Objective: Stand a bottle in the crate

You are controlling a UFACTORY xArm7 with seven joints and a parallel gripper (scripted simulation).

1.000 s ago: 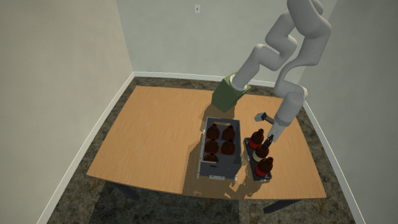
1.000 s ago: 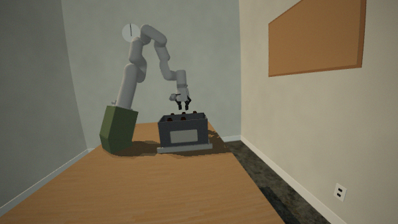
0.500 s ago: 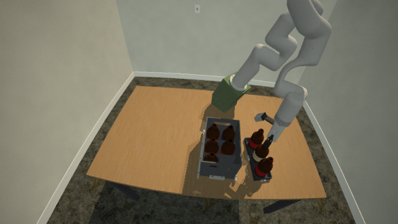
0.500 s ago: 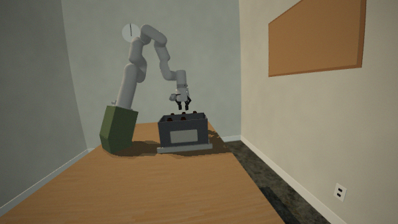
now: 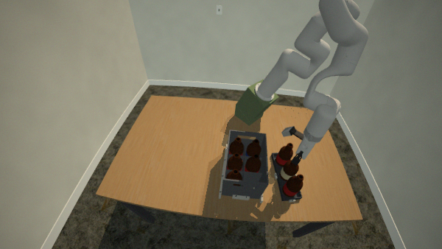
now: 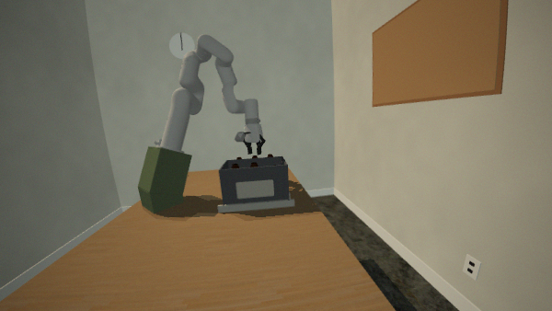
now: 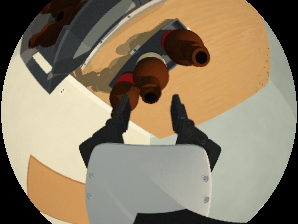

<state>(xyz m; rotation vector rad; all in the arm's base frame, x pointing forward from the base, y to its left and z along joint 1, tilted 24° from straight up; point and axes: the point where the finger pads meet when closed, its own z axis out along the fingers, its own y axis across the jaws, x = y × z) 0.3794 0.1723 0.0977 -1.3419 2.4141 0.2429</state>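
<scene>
My hand is 100 mm above the bottle. Also, from my hand: grey crate 30 mm ahead, 230 mm to the right, 100 mm below; narrow tray 170 mm below.
</scene>
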